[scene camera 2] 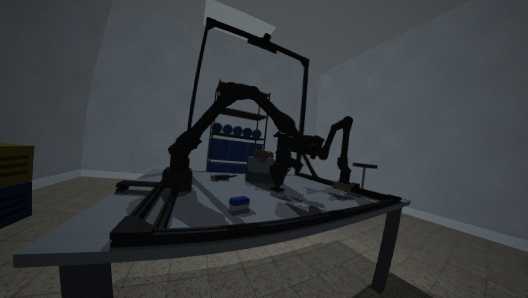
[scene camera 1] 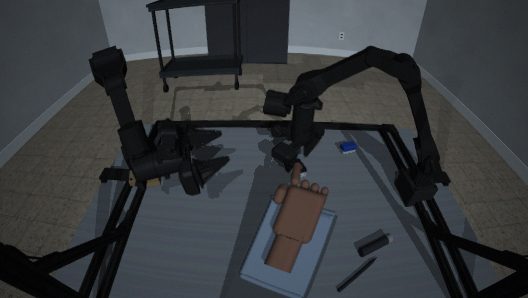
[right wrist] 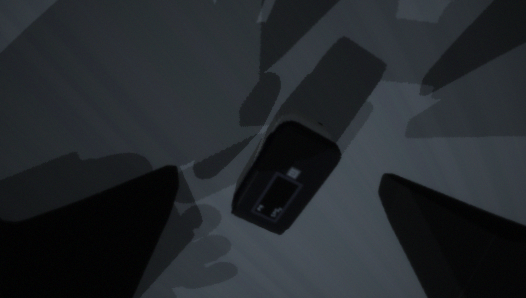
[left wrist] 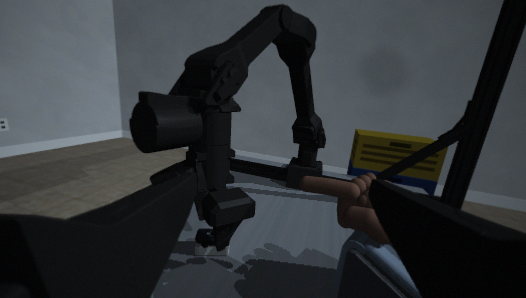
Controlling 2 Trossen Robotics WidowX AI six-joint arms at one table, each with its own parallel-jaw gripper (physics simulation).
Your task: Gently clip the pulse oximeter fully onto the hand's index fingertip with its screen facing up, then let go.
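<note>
The pulse oximeter (right wrist: pixel 287 175) (left wrist: pixel 205 249) is a dark clip with a pale base, its screen facing up. It rests on the table, apart from the hand and lower than its index finger. The brown hand (scene camera 1: pixel 300 215) (left wrist: pixel 367 217) lies on a blue-grey block (scene camera 1: pixel 317 250), index finger (scene camera 1: pixel 296 175) (left wrist: pixel 325 186) extended. In scene camera 1 the fingertip partly covers the oximeter. My right gripper (right wrist: pixel 281 179) points down, open, its fingers on either side of the oximeter without gripping it. My left gripper (scene camera 1: pixel 224 146) is open and empty, left of the hand, pointing toward the right arm.
A blue and white block (scene camera 1: pixel 348 147) (scene camera 2: pixel 239 201) lies beyond the hand. A dark cylinder (scene camera 1: pixel 374 246) and a thin dark pen (scene camera 1: pixel 356 274) lie right of the blue-grey block. Dark frame rails border the table, and a wooden piece (scene camera 1: pixel 150 182) sits by the left arm.
</note>
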